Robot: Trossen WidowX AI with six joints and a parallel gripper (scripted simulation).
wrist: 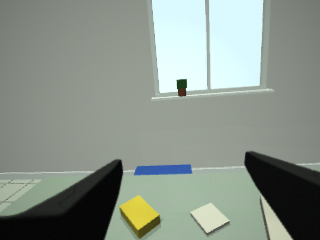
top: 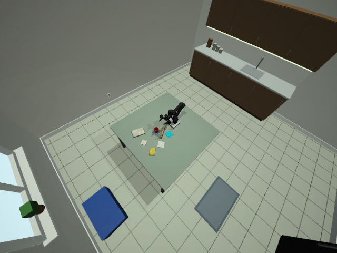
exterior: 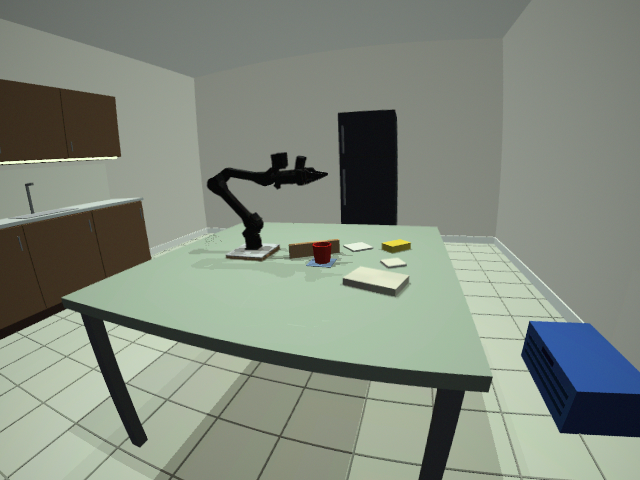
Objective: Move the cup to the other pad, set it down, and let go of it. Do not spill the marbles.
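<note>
The red cup is 10 mm behind my gripper tip, 100 mm to the right of it and 300 mm below it. Also, from my gripper tip: cyan pad 100 mm behind, 90 mm to the left, 340 mm below; blue pad 10 mm behind, 100 mm to the right, 340 mm below; wooden bar 60 mm behind, 320 mm below.
</note>
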